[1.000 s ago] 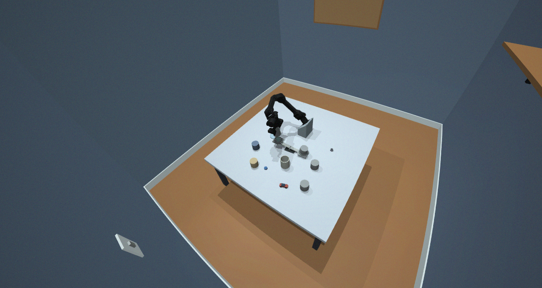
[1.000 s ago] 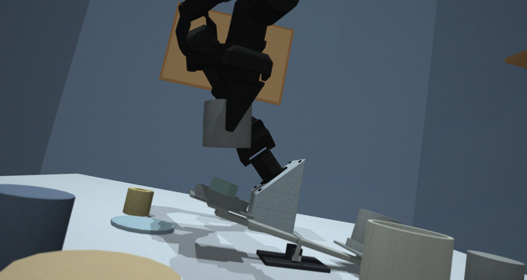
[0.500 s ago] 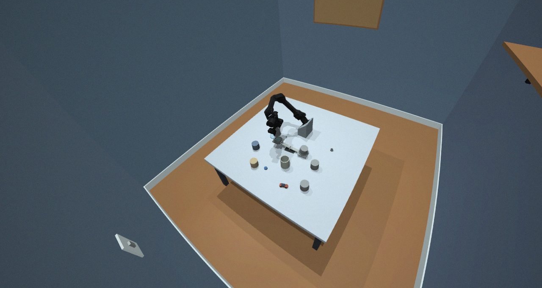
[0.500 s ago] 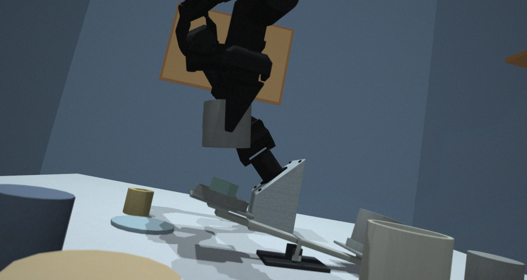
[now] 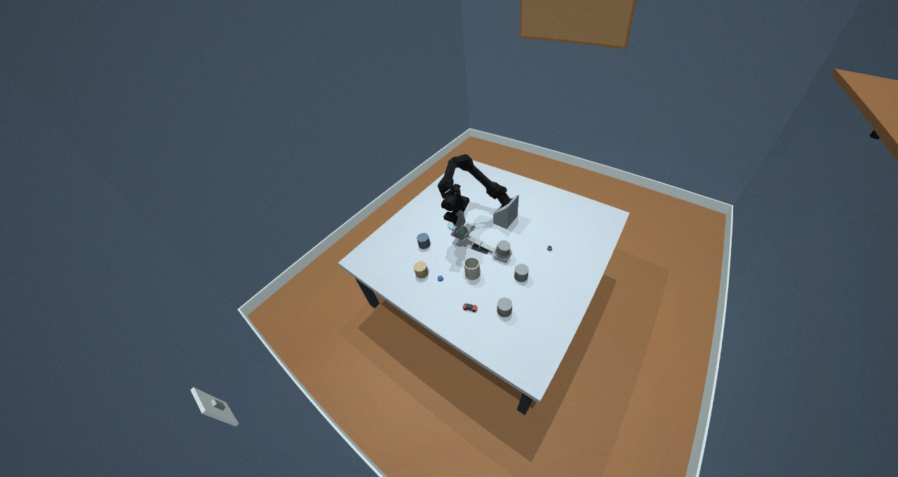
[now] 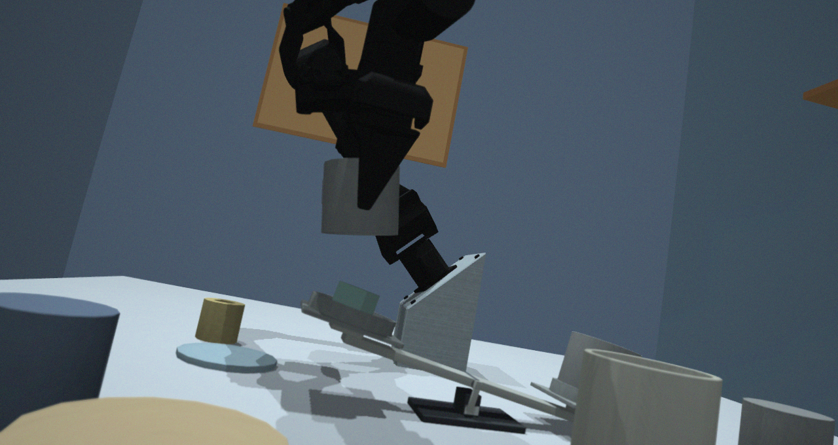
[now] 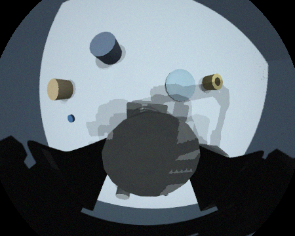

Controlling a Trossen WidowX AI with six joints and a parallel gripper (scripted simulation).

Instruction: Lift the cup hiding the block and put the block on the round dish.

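My gripper tip is 210 mm past the yellow ring-shaped cylinder, 120 mm to the left of it and 150 mm above it. From my gripper tip the other things lie so: light blue round dish (100 mm behind, 90 mm to the right, 170 mm below); dark blue cylinder (110 mm ahead, 190 mm to the right, 130 mm below); green block (10 mm to the left, 80 mm below).
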